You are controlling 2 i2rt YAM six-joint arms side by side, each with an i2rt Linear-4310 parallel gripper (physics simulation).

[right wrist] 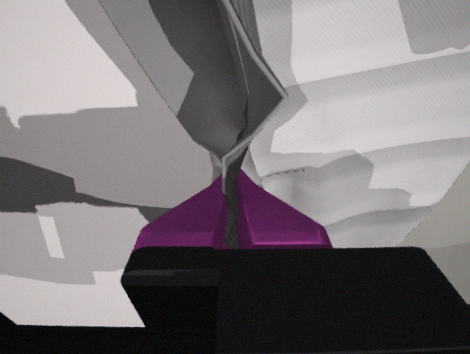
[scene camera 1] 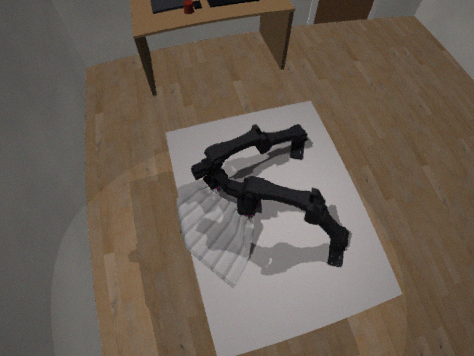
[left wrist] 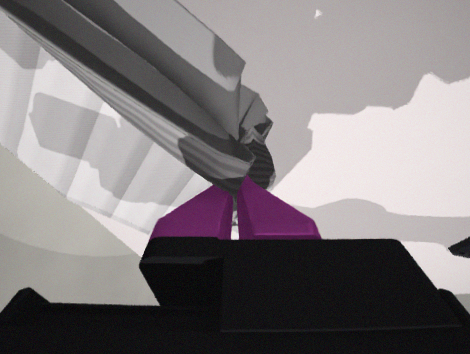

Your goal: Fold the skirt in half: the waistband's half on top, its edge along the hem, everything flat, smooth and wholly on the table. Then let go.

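The white pleated skirt (scene camera 1: pixel 215 240) (left wrist: pixel 170 55) (right wrist: pixel 350 115) is spread like a fan at the left edge of the white table. Its wide edge faces the lower left of scene camera 1; its narrower side runs up to the grippers. My left gripper (scene camera 1: pixel 249 215) (left wrist: pixel 235 176) is shut on a gathered bit of the skirt, which rises from the fingertips in grey folds. My right gripper (scene camera 1: pixel 216 188) (right wrist: pixel 233 177) is shut on another part of the skirt, a thin dark fold between its fingers. The cloth between the grippers is partly hidden by the arms.
The white table top (scene camera 1: pixel 310 310) lies under both arms, whose shadows fall across it and the skirt. The skirt's left side lies along the table's left edge, with wooden floor (scene camera 1: pixel 150 300) beyond. A wooden desk (scene camera 1: pixel 215 21) with a red cup (scene camera 1: pixel 188 7) stands at the back.
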